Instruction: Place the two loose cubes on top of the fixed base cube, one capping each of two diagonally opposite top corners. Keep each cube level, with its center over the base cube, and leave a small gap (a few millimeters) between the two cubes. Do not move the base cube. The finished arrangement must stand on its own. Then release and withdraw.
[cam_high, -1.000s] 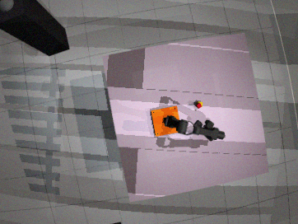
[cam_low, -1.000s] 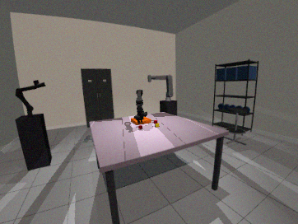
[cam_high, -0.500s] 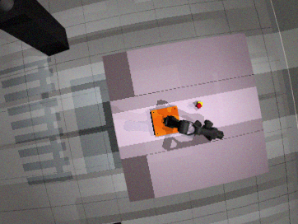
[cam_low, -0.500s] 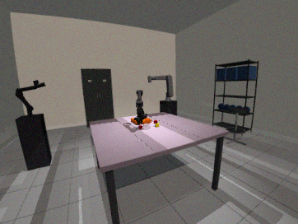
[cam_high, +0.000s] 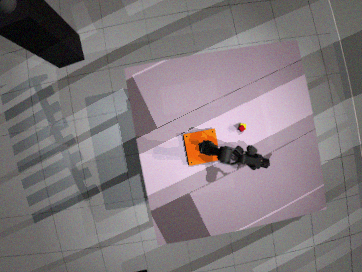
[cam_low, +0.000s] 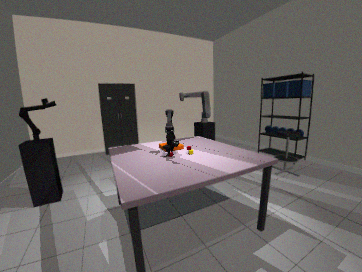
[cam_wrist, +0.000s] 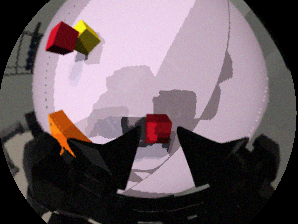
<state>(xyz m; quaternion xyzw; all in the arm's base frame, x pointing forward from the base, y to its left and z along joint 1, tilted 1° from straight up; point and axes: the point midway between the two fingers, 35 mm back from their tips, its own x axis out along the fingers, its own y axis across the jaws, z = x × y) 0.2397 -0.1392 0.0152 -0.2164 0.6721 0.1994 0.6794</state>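
The yellow cube lies 20 cm to the left of my gripper tip and 6 cm ahead of it.
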